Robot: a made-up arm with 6 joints.
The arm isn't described. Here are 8 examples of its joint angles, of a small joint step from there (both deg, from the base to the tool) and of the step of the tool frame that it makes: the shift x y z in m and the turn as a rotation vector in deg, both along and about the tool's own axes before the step.
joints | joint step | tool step
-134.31 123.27 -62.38 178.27 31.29 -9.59 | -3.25 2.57 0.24 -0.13 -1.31 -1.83 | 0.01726 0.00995 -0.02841 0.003 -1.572 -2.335
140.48 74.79 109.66 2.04 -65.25 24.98 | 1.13 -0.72 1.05 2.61 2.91 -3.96 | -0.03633 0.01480 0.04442 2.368 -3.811 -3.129
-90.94 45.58 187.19 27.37 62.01 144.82 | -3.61 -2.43 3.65 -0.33 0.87 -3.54 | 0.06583 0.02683 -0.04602 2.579 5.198 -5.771
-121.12 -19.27 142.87 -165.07 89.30 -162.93 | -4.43 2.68 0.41 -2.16 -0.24 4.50 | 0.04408 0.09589 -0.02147 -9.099 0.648 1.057
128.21 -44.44 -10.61 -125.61 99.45 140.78 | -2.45 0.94 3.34 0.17 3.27 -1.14 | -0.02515 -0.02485 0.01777 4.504 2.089 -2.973
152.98 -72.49 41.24 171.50 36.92 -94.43 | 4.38 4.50 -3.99 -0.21 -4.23 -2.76 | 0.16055 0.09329 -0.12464 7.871 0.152 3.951
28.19 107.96 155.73 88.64 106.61 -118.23 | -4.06 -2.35 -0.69 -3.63 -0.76 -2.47 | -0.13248 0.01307 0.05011 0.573 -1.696 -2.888
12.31 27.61 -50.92 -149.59 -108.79 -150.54 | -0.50 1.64 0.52 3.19 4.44 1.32 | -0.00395 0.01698 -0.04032 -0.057 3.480 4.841
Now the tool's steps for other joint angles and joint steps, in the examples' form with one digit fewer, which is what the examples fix.
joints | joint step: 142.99 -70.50 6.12 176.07 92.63 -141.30 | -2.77 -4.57 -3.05 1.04 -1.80 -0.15
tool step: -0.0190 0.0804 -0.0491 0.78 -0.29 -5.00
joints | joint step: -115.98 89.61 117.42 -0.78 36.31 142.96 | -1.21 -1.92 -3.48 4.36 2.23 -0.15
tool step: 0.0258 0.0269 -0.0239 -4.38 -0.79 -2.11
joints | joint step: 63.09 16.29 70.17 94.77 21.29 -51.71 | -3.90 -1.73 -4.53 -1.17 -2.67 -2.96
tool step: -0.0328 -0.0444 -0.0592 2.16 5.65 -1.81
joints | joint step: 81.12 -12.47 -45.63 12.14 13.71 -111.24 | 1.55 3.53 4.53 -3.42 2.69 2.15
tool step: 0.0656 0.0601 -0.0309 0.63 1.72 3.53
